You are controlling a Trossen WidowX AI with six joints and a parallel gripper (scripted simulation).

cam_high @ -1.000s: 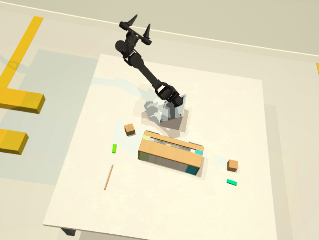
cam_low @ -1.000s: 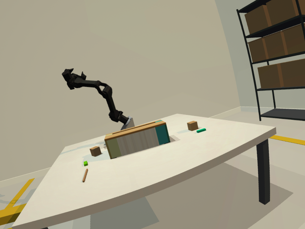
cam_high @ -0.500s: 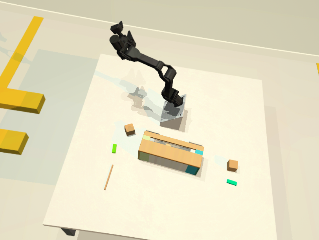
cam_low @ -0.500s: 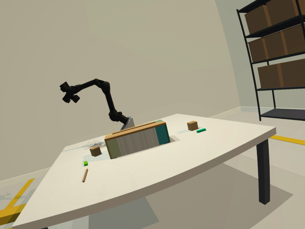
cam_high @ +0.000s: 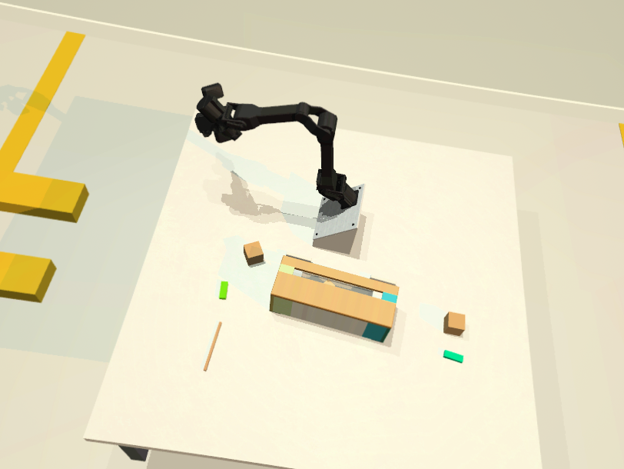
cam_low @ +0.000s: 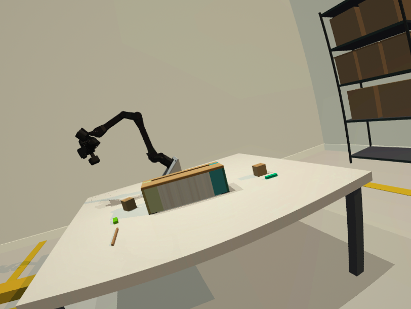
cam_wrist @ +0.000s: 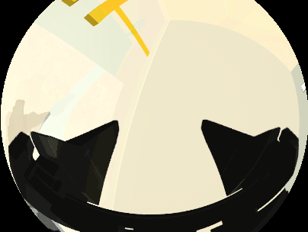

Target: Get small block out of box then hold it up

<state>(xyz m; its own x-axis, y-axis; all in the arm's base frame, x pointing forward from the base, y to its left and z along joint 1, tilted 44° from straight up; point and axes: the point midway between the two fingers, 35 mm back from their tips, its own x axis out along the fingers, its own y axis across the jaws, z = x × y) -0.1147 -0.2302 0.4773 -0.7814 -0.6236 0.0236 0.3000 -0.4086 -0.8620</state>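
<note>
Now: the tan block 47 cm ahead of my gripper tip, 49 cm to the left of it and 22 cm below it. From my gripper tip the other things lie so: thin wooden stick (70 cm ahead, 17 cm to the left, 31 cm below); box (45 cm ahead, 52 cm to the left, 25 cm below).
</note>
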